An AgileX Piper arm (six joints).
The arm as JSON. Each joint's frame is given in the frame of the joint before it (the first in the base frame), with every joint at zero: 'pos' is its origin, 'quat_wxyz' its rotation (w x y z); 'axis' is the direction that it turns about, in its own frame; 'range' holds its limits. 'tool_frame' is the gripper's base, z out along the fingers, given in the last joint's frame.
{
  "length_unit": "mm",
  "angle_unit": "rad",
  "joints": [
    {
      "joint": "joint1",
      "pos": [
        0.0,
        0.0,
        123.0
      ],
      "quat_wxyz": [
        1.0,
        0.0,
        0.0,
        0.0
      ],
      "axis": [
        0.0,
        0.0,
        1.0
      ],
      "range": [
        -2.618,
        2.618
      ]
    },
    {
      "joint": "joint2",
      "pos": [
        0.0,
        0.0,
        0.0
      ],
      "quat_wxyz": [
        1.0,
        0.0,
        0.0,
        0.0
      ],
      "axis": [
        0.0,
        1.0,
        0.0
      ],
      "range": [
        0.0,
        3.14
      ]
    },
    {
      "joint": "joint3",
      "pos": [
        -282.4,
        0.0,
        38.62
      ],
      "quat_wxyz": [
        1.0,
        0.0,
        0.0,
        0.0
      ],
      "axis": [
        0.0,
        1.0,
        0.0
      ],
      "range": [
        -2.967,
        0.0
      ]
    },
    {
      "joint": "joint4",
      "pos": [
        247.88,
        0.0,
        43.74
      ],
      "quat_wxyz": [
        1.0,
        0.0,
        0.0,
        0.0
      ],
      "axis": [
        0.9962,
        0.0,
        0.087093
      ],
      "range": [
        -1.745,
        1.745
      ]
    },
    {
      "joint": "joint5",
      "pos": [
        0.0,
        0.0,
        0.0
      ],
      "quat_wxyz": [
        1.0,
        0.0,
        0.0,
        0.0
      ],
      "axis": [
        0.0,
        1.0,
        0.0
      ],
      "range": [
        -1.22,
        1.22
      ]
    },
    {
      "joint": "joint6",
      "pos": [
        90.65,
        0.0,
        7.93
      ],
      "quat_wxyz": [
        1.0,
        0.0,
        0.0,
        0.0
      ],
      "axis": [
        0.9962,
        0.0,
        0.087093
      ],
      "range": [
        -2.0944,
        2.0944
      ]
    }
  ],
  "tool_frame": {
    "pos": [
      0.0,
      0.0,
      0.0
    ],
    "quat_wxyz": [
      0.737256,
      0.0,
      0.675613,
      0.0
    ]
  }
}
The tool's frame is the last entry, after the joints.
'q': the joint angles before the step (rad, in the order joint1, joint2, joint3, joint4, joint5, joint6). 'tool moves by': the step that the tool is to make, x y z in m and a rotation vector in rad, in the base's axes. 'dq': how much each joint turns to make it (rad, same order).
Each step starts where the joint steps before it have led.
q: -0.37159, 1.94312, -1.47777, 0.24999, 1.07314, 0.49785
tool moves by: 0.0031, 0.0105, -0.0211, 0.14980, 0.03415, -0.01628
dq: -0.00004, 0.04800, 0.02189, 0.13832, 0.02693, -0.03296
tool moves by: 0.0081, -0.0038, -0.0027, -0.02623, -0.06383, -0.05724
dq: -0.00001, 0.00848, -0.00014, 0.01352, -0.09141, 0.02098
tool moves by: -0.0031, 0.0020, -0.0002, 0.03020, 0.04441, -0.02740
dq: 0.00001, 0.00004, 0.00001, -0.00015, 0.04059, 0.04461
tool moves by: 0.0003, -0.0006, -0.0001, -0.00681, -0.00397, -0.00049
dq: -0.00007, -0.00014, 0.00025, -0.00415, -0.00678, -0.00012
